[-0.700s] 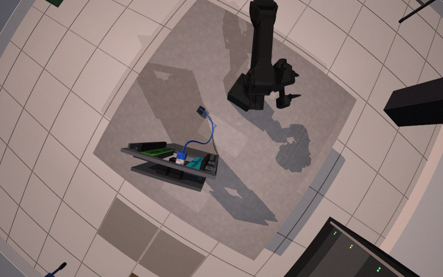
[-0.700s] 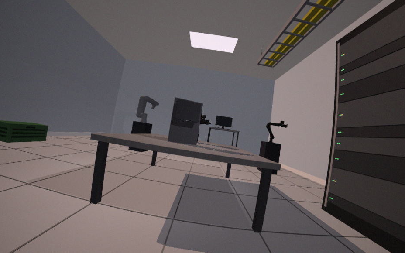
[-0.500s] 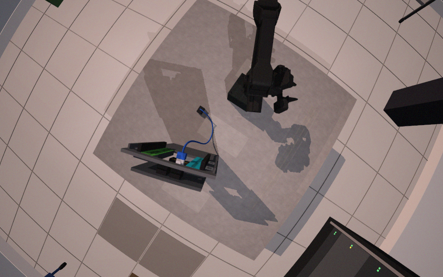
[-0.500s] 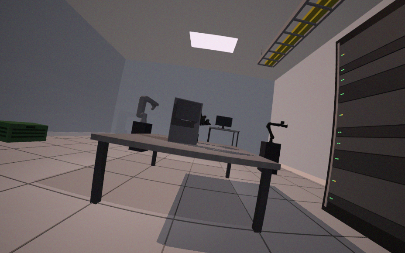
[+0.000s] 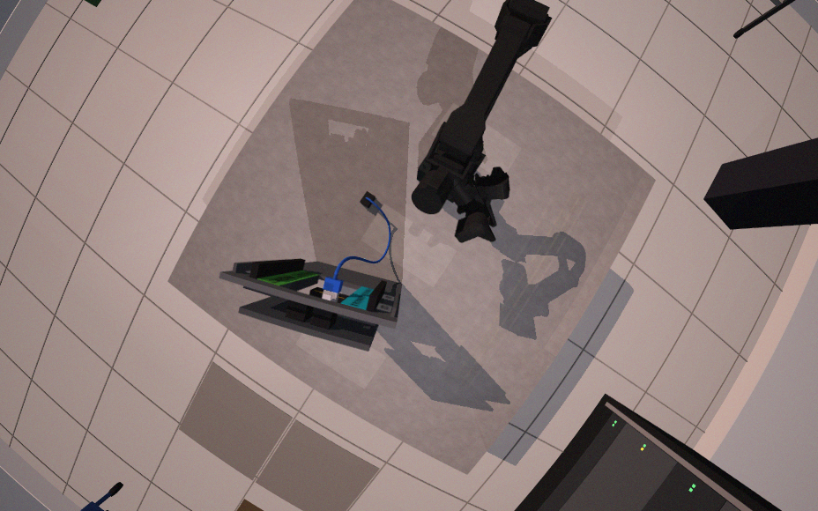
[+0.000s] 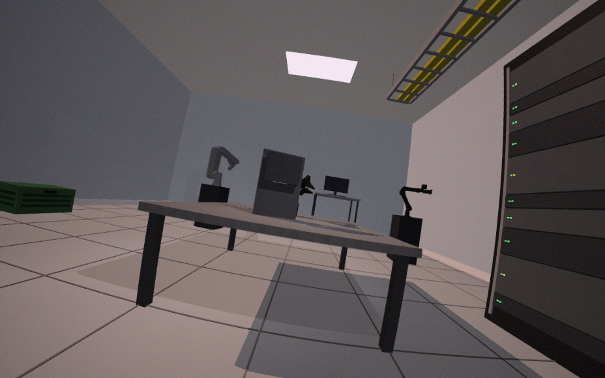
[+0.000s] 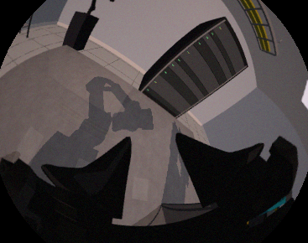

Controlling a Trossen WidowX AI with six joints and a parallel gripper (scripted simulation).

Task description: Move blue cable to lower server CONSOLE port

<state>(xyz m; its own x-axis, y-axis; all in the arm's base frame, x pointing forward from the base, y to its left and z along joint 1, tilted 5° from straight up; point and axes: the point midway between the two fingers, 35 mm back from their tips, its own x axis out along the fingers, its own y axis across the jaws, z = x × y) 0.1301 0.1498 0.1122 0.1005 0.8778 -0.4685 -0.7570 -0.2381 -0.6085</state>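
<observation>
Right now my gripper tip is 30 cm short of the blue plug, 19 cm to the left of it and 14 cm below it.
</observation>
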